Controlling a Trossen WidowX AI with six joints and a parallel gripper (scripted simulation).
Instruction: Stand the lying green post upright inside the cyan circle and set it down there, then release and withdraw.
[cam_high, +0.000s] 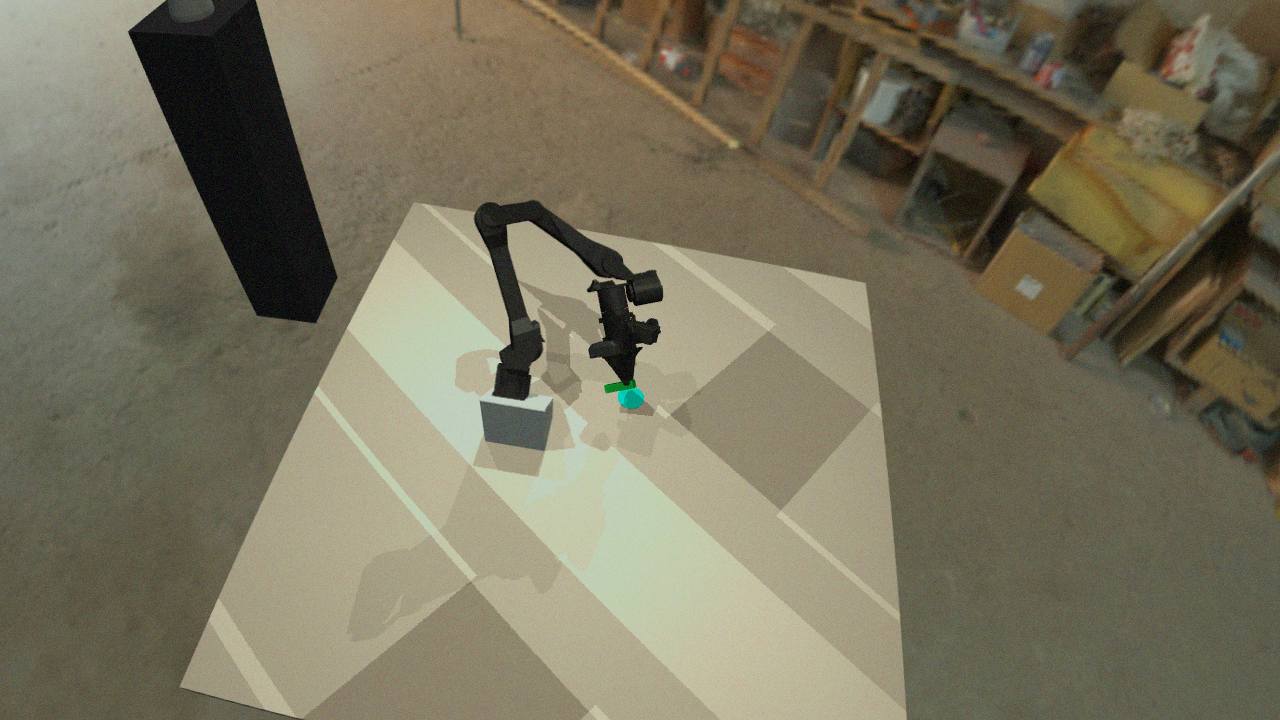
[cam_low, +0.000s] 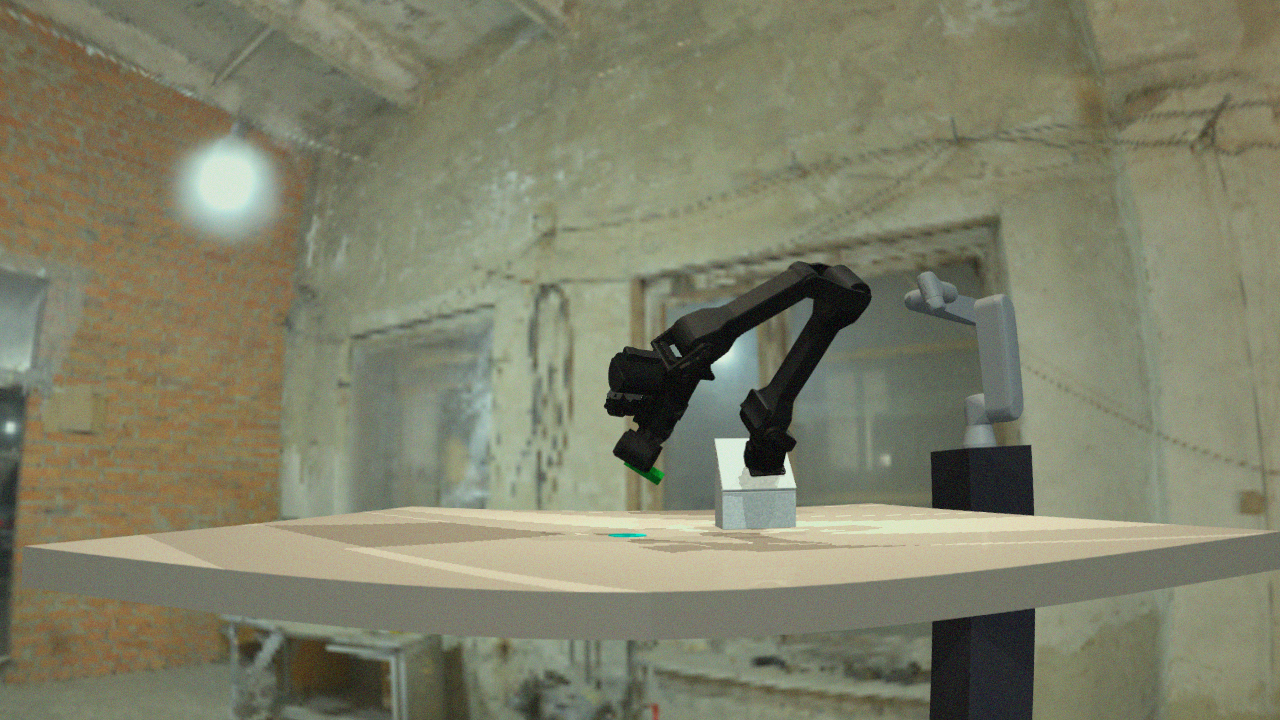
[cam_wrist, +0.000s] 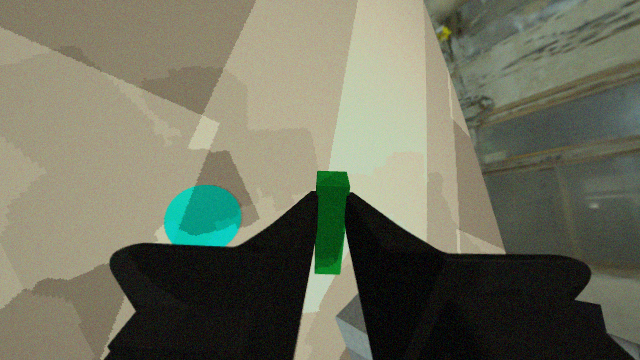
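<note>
Right now the cyan circle is 120 mm below my gripper tip, 50 mm to the left of it and 10 mm ahead of it. The rest, counted from my gripper tip: green post 20 mm behind, 10 mm below.
</note>
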